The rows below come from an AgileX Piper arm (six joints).
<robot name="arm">
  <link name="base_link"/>
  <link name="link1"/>
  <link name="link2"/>
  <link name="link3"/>
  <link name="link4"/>
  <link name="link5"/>
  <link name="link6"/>
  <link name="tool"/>
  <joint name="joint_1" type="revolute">
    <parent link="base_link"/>
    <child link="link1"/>
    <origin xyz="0 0 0.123" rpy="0 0 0"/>
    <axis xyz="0 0 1"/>
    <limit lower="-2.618" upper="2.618"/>
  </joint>
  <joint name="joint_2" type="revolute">
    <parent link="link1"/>
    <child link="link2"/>
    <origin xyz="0 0 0" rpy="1.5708 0 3.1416"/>
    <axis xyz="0 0 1"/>
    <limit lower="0" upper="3.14"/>
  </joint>
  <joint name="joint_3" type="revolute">
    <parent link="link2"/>
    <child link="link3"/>
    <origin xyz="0.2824 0.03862 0" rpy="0 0 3.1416"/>
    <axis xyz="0 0 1"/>
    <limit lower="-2.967" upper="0"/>
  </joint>
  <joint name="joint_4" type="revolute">
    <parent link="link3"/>
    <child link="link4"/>
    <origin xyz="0.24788 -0.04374 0" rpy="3.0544 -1.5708 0"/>
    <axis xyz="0 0 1"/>
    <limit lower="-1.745" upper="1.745"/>
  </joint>
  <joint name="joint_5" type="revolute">
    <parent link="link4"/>
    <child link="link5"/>
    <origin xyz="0 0 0" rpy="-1.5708 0 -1.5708"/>
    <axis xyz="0 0 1"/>
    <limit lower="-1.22" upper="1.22"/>
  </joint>
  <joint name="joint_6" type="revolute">
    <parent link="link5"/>
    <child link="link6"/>
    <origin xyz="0 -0.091 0" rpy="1.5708 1.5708 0"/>
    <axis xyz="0 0 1"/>
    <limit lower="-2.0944" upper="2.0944"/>
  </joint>
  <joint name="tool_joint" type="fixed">
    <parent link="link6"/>
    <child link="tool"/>
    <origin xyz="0 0 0" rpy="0 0 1.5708"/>
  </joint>
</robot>
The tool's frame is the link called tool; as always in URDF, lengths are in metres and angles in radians.
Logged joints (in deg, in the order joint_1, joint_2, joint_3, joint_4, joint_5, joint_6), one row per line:
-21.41, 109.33, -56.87, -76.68, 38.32, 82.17
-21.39, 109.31, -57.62, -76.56, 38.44, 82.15
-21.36, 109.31, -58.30, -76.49, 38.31, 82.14
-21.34, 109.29, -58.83, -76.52, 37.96, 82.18
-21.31, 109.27, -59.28, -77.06, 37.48, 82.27
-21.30, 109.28, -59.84, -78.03, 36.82, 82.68
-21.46, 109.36, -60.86, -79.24, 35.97, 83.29
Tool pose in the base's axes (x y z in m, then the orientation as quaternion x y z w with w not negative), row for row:
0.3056, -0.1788, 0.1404, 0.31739, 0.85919, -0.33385, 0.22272
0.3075, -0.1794, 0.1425, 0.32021, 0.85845, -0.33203, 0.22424
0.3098, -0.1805, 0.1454, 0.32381, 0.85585, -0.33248, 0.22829
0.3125, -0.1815, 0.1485, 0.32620, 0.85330, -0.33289, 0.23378
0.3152, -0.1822, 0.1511, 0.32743, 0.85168, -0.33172, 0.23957
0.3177, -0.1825, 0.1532, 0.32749, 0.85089, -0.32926, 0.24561
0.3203, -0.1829, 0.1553, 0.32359, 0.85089, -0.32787, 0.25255
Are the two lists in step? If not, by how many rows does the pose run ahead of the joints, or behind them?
The pose runs 2 rows behind the joints: the pose in row i belongs to the joints in row i - 2.
